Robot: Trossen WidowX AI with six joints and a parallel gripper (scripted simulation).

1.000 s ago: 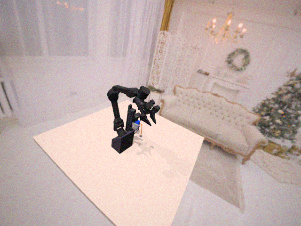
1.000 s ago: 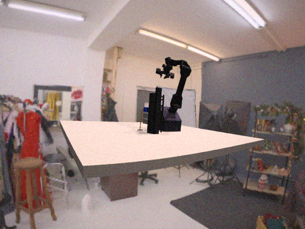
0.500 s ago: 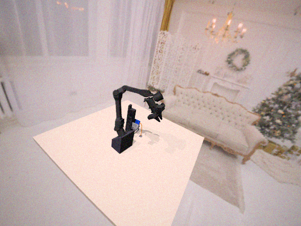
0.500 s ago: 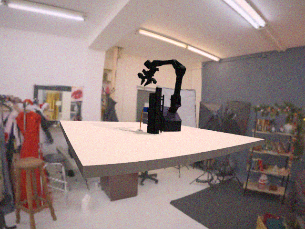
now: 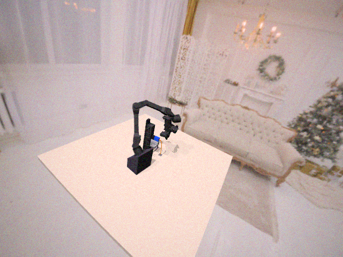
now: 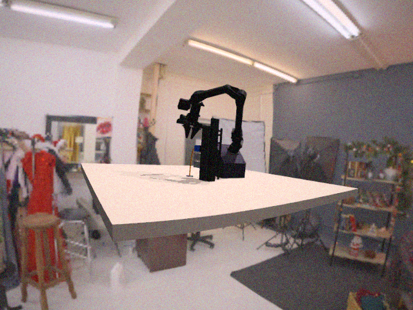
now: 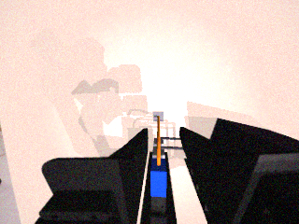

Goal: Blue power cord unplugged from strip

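The blue plug is 1 cm behind my gripper tip, 12 cm to the left of it and 4 cm below it. Round my gripper tip: black stand 2 cm behind, 22 cm to the left, 5 cm below.
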